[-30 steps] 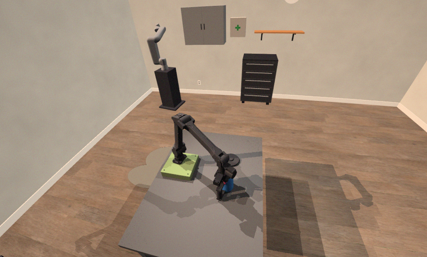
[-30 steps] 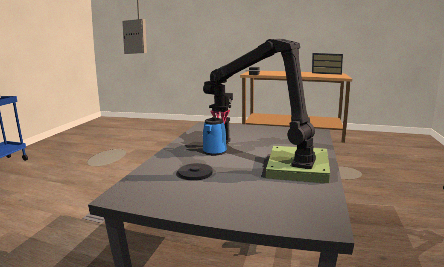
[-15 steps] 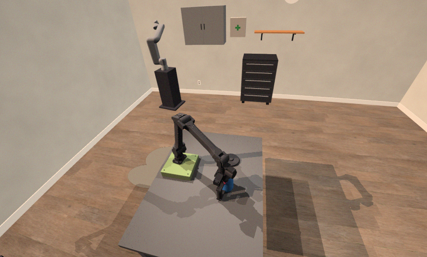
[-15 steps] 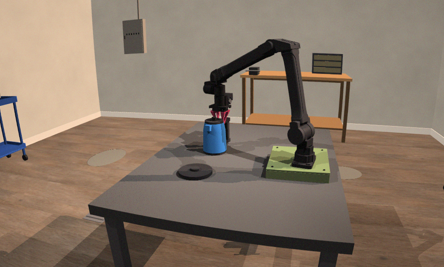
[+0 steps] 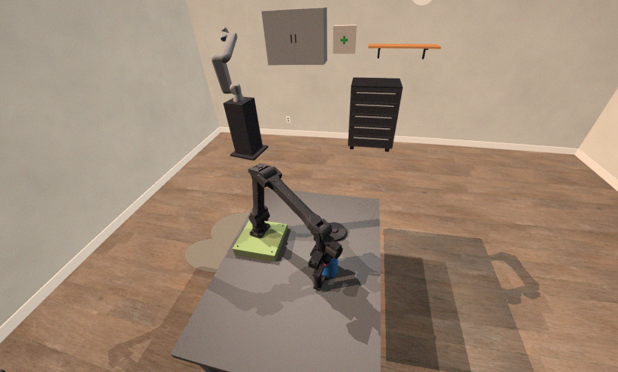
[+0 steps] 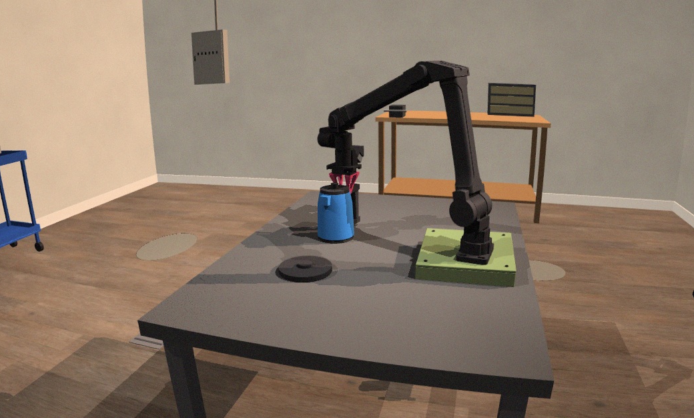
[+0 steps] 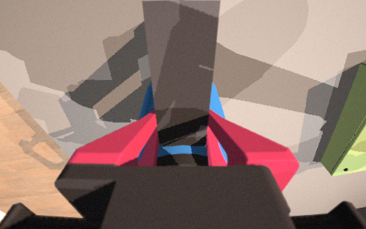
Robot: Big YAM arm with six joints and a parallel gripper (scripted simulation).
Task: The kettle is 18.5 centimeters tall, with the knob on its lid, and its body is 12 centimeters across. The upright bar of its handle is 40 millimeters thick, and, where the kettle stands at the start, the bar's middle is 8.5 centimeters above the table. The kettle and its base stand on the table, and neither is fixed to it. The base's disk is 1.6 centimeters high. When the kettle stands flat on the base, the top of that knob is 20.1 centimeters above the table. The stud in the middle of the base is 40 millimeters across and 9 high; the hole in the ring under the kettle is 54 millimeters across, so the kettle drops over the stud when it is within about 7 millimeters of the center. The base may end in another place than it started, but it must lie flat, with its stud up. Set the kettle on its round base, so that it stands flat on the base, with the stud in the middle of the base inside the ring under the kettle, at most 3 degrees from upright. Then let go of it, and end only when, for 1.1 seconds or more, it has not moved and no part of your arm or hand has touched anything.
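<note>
Now: the blue kettle 3 cm to the left of my hand and 5 cm below it. Also, from my hand: round black base 4 cm behind, 34 cm to the left, 13 cm below.
</note>
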